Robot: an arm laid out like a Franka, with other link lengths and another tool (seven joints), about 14 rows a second.
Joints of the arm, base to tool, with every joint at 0 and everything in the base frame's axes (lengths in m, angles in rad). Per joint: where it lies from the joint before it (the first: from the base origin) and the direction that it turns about. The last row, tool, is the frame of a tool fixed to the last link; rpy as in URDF.
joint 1: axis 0 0 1 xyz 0 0 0.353
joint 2: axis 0 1 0 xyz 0 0 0
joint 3: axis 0 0 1 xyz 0 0 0.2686
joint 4: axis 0 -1 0 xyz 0.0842 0 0
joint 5: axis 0 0 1 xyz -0.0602 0 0.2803
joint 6: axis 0 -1 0 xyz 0 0 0
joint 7: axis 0 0 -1 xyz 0.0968 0 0
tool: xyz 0.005 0.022 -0.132 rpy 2.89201 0 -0.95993
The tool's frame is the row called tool.
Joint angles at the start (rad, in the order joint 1, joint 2, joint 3, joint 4, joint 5, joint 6, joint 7):
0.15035, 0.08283, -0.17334, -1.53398, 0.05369, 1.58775, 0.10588
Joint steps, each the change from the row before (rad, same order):
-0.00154, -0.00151, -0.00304, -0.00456, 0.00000, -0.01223, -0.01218
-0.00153, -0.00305, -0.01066, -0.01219, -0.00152, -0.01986, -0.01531
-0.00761, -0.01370, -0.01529, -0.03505, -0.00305, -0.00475, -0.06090
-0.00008, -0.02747, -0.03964, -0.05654, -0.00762, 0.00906, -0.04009
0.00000, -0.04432, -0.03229, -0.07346, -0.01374, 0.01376, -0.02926
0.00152, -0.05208, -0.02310, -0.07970, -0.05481, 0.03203, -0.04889
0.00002, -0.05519, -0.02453, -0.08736, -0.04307, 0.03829, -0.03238
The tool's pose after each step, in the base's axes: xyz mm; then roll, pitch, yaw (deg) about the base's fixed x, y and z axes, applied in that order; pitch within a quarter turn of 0, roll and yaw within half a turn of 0. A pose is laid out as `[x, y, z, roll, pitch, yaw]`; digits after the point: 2 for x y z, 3 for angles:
[487.05, 17.78, 525.31, 164.668, 3.182, -62.043]
[482.52, 12.01, 520.28, 163.236, 3.947, -61.915]
[475.00, 1.00, 513.32, 162.186, 4.854, -59.836]
[464.61, -18.54, 505.89, 161.320, 5.508, -59.918]
[449.66, -35.10, 499.60, 160.619, 6.090, -60.119]
[433.62, -51.43, 494.15, 159.567, 4.563, -58.173]
[416.72, -66.31, 486.95, 158.942, 3.663, -57.143]

